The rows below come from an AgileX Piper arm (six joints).
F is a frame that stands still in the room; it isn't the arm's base.
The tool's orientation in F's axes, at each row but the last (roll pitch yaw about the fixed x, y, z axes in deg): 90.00 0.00 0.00; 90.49 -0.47 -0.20; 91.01 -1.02 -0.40; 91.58 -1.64 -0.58; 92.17 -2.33 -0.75; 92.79 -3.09 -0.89; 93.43 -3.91 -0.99
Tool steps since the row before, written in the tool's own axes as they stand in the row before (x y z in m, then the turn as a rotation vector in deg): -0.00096 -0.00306 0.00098 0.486 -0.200 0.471; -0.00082 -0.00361 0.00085 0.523 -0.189 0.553; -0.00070 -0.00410 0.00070 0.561 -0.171 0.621; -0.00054 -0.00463 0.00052 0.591 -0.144 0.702; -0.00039 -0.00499 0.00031 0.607 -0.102 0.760; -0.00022 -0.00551 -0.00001 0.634 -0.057 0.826; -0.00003 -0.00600 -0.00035 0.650 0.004 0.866
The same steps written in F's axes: -0.00096 -0.00098 -0.00306 0.486 -0.471 -0.200; -0.00079 -0.00082 -0.00362 0.523 -0.553 -0.189; -0.00063 -0.00062 -0.00412 0.560 -0.622 -0.172; -0.00041 -0.00039 -0.00466 0.588 -0.704 -0.146; -0.00019 -0.00012 -0.00501 0.602 -0.764 -0.106; 0.00008 0.00028 -0.00551 0.625 -0.832 -0.063; 0.00039 0.00070 -0.00596 0.637 -0.876 -0.003
